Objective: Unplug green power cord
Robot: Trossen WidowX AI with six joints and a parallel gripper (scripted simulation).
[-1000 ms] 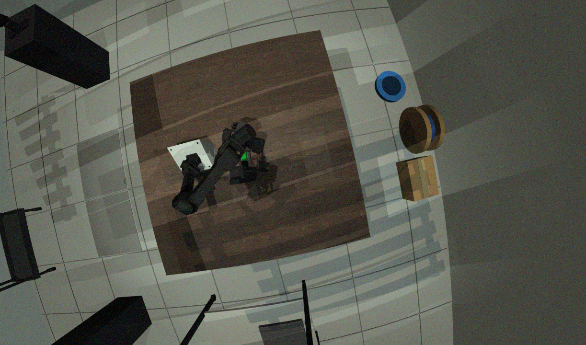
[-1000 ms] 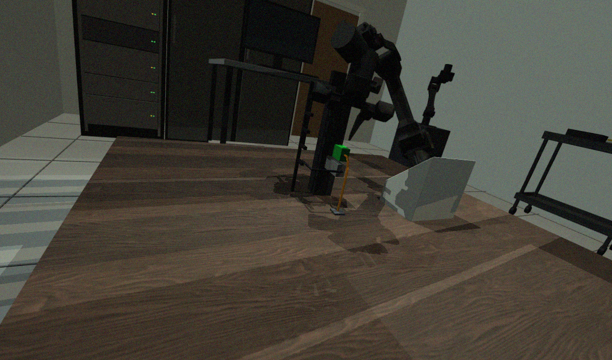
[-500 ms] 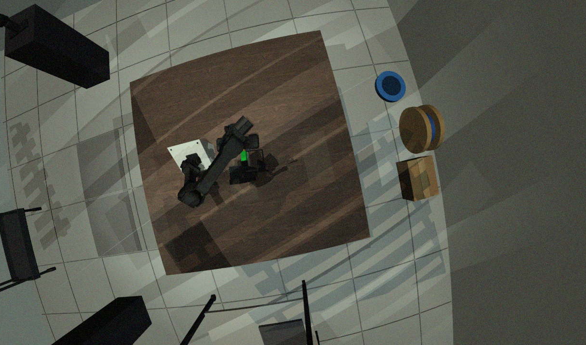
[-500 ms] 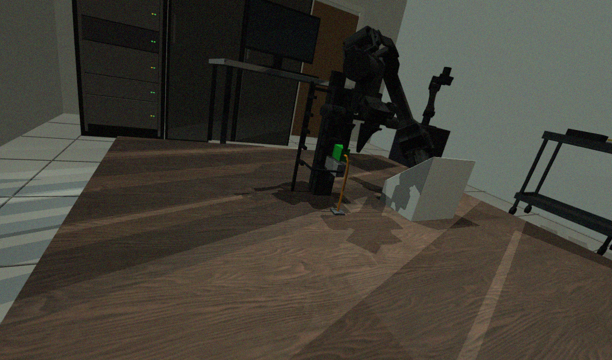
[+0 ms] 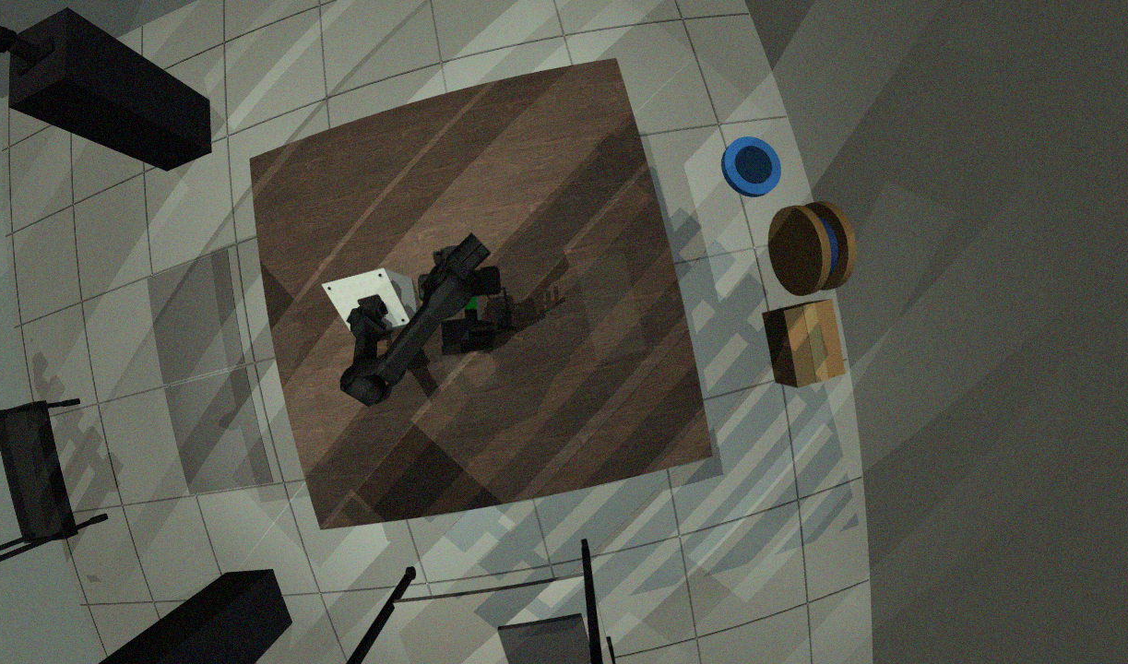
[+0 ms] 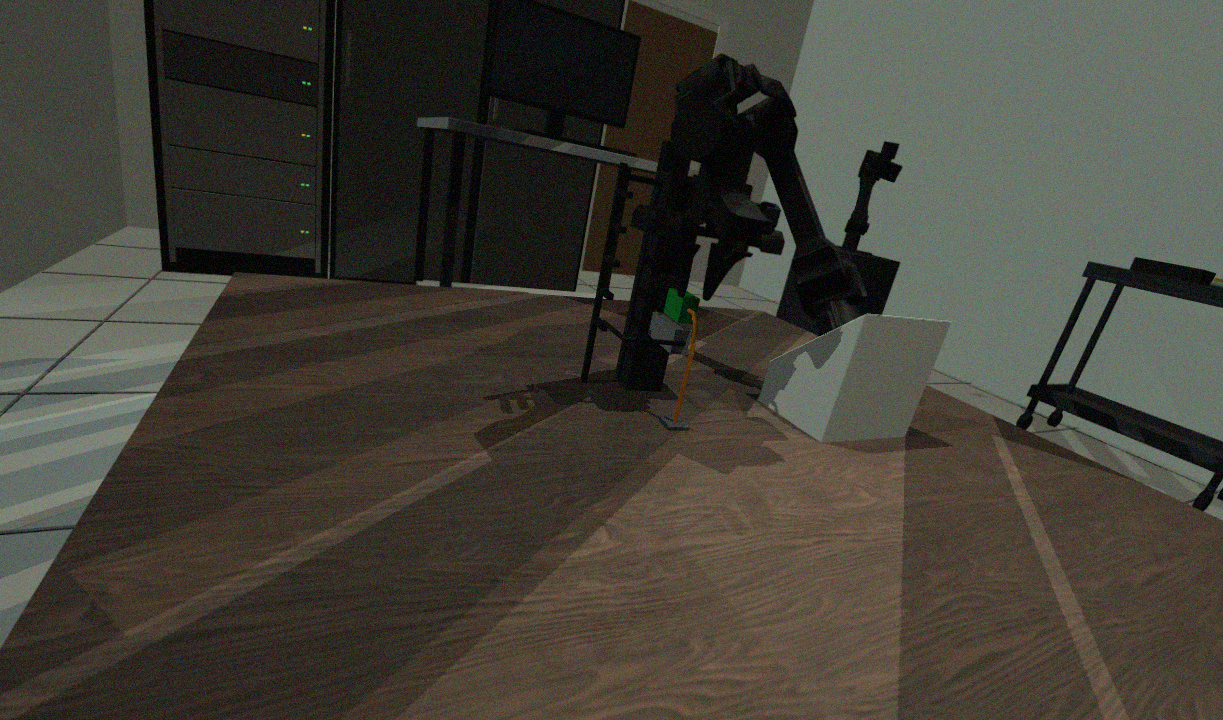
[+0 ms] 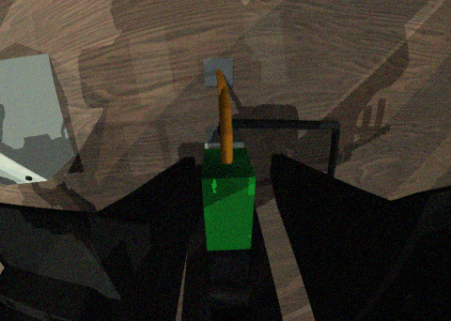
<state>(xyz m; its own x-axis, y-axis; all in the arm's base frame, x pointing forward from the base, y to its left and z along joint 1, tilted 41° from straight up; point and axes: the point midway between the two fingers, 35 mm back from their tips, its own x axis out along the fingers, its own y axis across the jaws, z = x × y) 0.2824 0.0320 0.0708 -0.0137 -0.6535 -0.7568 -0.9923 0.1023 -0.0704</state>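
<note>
The green plug is 5 cm to the right of my gripper tip and 1 cm below it. From my gripper tip the other things lie so: thin black rack: 12 cm to the right, 7 cm ahead, 1 cm below.
</note>
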